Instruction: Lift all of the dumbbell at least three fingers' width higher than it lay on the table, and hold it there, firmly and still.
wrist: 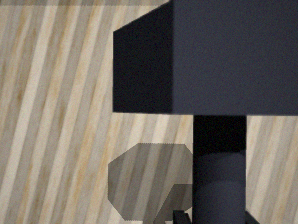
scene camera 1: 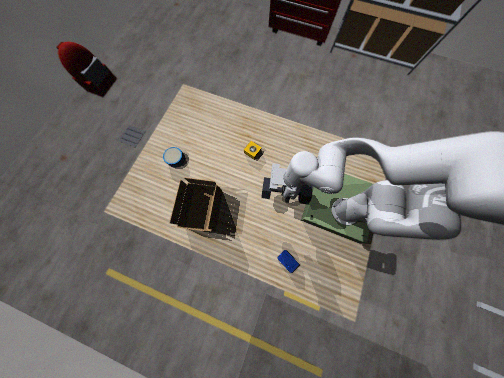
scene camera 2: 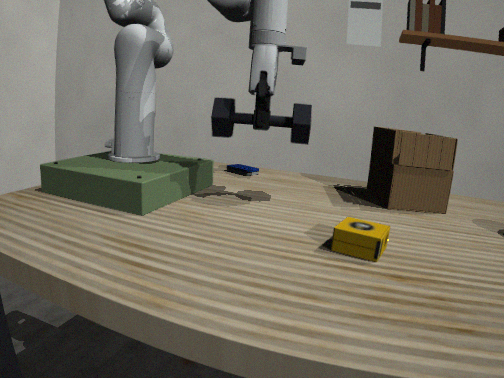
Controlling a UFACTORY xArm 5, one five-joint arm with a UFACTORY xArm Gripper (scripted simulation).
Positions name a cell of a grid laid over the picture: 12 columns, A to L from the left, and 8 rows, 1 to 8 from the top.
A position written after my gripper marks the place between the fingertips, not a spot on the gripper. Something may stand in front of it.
I see my gripper (scene camera 2: G3), a dumbbell (scene camera 2: F3) and a crate (scene camera 2: K4).
The dumbbell is seen too in the wrist view (wrist: I3). The crate also shows in scene camera 1 (scene camera 1: E5). The wrist view does not show the crate: it is out of frame.
